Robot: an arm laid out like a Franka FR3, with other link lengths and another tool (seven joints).
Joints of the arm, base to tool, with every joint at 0 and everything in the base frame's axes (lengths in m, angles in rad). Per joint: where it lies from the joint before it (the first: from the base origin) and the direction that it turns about. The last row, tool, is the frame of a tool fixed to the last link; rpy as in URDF.
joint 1: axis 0 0 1 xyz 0 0 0.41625
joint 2: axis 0 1 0 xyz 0 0 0
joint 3: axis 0 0 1 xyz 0 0 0.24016
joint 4: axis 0 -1 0 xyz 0.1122 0 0
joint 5: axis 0 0 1 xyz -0.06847 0 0.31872
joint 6: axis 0 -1 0 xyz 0 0 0
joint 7: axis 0 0 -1 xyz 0.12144 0 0
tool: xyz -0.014 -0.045 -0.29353 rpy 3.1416 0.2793 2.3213
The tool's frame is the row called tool.
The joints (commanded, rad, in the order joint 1, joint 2, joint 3, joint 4, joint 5, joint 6, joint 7), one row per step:
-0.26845, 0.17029, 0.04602, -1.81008, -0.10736, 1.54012, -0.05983
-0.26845, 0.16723, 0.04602, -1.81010, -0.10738, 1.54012, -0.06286
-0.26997, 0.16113, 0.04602, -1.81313, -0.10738, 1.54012, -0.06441
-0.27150, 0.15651, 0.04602, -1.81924, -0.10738, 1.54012, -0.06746
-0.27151, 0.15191, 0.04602, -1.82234, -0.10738, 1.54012, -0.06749
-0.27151, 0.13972, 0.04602, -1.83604, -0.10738, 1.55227, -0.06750
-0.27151, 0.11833, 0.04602, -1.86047, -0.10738, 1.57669, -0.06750
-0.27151, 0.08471, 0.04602, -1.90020, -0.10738, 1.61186, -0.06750
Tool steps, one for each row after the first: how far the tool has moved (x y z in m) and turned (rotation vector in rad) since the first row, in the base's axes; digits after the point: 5 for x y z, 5 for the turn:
0.00056, -0.00019, 0.00132, 0.00049, -0.00291, 0.00274
0.00015, -0.00085, 0.00314, 0.00020, -0.00583, 0.00264
-0.00152, -0.00122, 0.00334, 0.00165, -0.00432, 0.00390
-0.00197, -0.00115, 0.00448, 0.00112, -0.00573, 0.00394
-0.00142, -0.00119, 0.00558, -0.00130, -0.01601, 0.00517
0.00031, -0.00140, 0.00734, -0.00603, -0.03670, 0.00760
0.00145, -0.00137, 0.00977, -0.01256, -0.06479, 0.01111

